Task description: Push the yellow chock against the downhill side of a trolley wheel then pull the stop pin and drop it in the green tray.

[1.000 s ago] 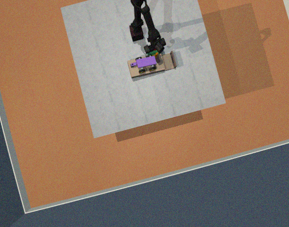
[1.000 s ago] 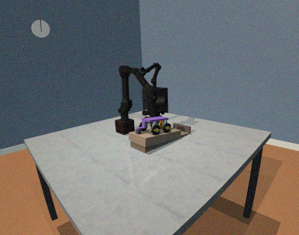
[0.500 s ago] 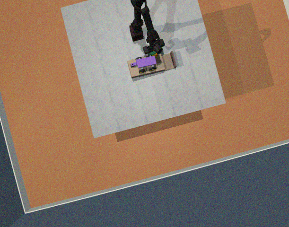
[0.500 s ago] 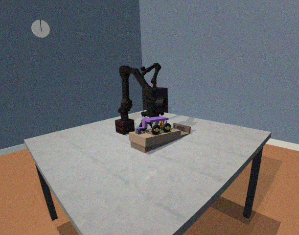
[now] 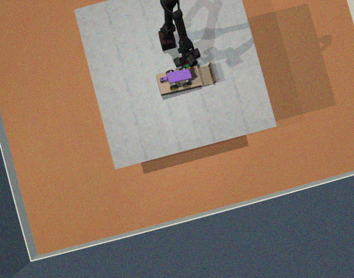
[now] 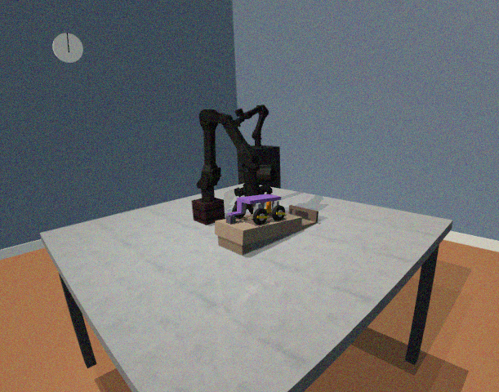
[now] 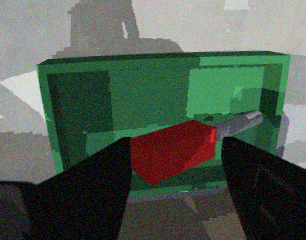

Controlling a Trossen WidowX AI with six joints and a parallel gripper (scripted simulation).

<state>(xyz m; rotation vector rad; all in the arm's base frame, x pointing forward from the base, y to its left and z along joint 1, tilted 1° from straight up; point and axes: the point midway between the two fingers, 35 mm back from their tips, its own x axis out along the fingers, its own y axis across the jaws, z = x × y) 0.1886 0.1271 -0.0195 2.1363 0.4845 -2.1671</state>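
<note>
The yellow chock is 7 cm ahead of my gripper tip, 5 cm above it and 1 cm to the right of it. From my gripper tip the other things lie so: purple trolley 14 cm ahead, 9 cm to the right, 8 cm above; then raised brown end wall 18 cm to the left, 10 cm ahead, 1 cm below; then red-headed stop pin 2 cm to the left, 1 cm below.
</note>
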